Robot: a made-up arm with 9 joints.
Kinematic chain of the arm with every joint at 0, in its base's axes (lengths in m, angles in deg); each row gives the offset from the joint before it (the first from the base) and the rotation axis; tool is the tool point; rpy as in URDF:
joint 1: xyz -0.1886 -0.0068 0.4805 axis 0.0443 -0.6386 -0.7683
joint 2: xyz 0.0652 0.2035 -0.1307 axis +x
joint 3: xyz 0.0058 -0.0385 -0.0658 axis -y
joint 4: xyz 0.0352 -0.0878 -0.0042 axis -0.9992 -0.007 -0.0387
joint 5: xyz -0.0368 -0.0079 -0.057 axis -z
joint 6: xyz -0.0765 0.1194 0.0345 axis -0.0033 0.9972 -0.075
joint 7: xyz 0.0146 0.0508 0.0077 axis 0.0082 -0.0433 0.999
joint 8: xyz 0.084 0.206 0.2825 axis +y
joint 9: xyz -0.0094 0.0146 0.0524 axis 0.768 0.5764 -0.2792
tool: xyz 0.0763 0.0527 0.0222 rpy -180 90 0
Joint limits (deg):
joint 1: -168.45..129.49
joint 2: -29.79..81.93
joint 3: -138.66..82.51
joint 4: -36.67..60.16
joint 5: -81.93..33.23
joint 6: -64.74..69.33
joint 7: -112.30..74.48
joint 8: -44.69..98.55
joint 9: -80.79..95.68
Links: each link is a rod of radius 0.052 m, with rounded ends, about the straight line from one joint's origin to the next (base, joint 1, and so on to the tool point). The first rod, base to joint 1, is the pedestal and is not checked.
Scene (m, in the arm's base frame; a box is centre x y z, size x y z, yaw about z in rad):
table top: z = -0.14
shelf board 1: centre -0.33 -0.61 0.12 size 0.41 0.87 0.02 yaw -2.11
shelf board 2: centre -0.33 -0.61 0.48 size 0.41 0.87 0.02 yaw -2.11
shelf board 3: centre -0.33 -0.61 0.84 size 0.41 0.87 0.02 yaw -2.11
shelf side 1: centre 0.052 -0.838 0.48 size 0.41 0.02 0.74 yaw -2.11
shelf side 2: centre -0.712 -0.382 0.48 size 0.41 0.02 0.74 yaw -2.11
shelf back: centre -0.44 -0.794 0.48 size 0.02 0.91 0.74 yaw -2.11
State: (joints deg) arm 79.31 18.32 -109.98 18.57 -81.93 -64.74 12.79 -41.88 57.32
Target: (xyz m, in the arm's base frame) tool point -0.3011 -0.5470 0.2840
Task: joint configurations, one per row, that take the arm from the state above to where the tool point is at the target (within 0.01 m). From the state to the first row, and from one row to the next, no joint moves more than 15 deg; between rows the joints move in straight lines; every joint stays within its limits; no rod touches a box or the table.
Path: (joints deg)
1: 66.29 29.71 -98.27 20.99 -75.97 -58.86 8.94 -39.18 61.70
2: 53.27 41.10 -86.55 23.40 -70.02 -52.99 5.10 -36.48 66.08
3: 40.26 52.49 -74.84 25.82 -64.06 -47.11 1.25 -33.78 70.47
4: 40.68 62.30 -64.05 13.53 -70.02 -40.22 -7.27 -23.44 75.30
5: 41.10 72.12 -53.25 1.24 -75.97 -33.32 -15.79 -13.11 80.14
6: 41.51 81.93 -42.45 -11.05 -81.93 -26.42 -24.31 -2.77 84.98
7: 50.82 75.05 -54.89 -8.80 -81.93 -34.09 -13.93 -11.15 78.53
8: 60.12 68.16 -67.33 -6.55 -81.93 -41.75 -3.55 -19.54 72.08
9: 69.43 61.28 -79.77 -4.30 -81.93 -49.41 6.82 -27.92 65.63
10: 78.73 54.40 -92.21 -2.05 -81.93 -57.08 17.20 -36.31 59.18
11: 88.04 47.51 -104.65 0.20 -81.93 -64.74 27.58 -44.69 52.72

